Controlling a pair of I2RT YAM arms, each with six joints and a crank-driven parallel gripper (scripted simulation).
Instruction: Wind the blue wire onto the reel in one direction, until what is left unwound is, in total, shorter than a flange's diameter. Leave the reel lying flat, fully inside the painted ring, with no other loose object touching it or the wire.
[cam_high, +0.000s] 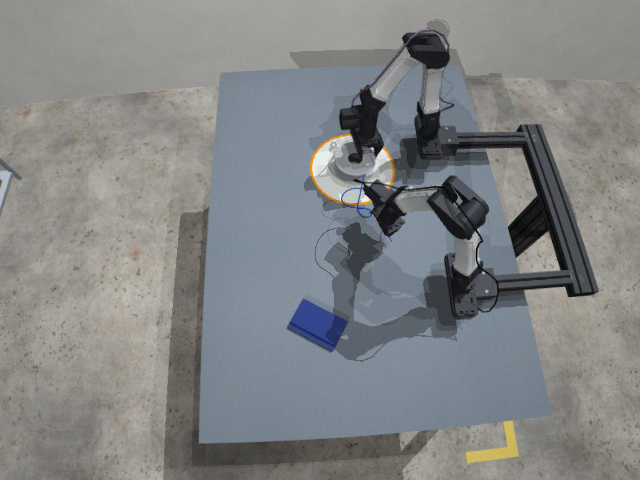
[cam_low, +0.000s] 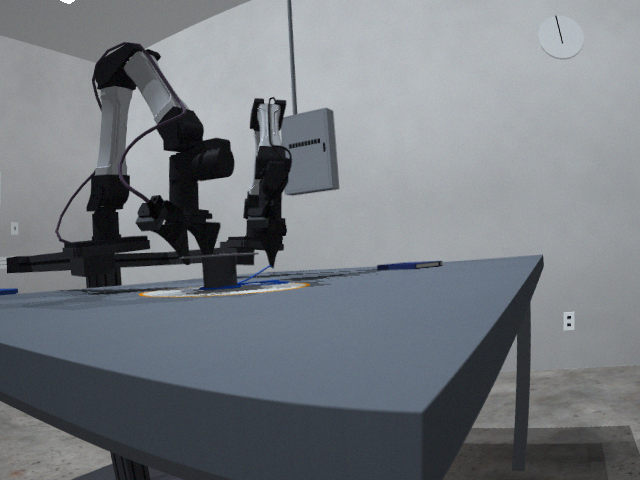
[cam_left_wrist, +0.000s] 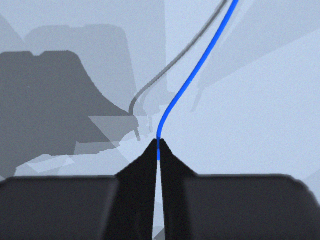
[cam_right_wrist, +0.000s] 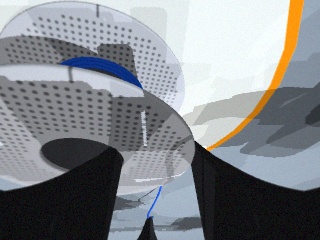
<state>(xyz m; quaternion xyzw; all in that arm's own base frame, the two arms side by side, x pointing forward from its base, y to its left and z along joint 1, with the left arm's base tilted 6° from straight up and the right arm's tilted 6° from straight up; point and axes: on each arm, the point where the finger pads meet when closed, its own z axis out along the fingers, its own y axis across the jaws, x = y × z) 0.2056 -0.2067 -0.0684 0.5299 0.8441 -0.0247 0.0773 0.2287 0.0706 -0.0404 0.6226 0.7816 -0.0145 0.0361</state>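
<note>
My right hand is 50 mm short of the perforated reel, 20 mm above it and 10 mm to the right of it. Also, from my right hand: orange painted ring (60 mm below, 60 mm ahead); blue book (600 mm to the left, 230 mm ahead, 50 mm below).
</note>
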